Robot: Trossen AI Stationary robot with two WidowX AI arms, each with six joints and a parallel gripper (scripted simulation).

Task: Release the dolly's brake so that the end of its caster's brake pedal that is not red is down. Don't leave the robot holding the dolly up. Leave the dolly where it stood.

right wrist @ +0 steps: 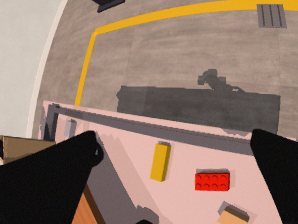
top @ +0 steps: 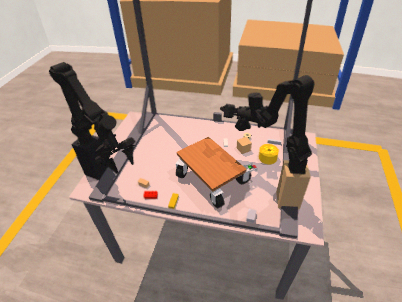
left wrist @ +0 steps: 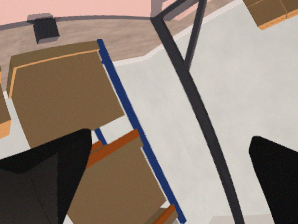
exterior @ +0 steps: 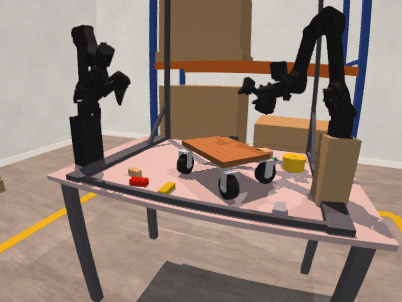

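My left hand is 140 mm short of the brake pedal, 130 mm to the right of it and 220 mm above it. Round my left hand: red brick: 350 mm ahead, 330 mm to the right, 290 mm below; tan block: 290 mm ahead, 390 mm to the right, 290 mm below.
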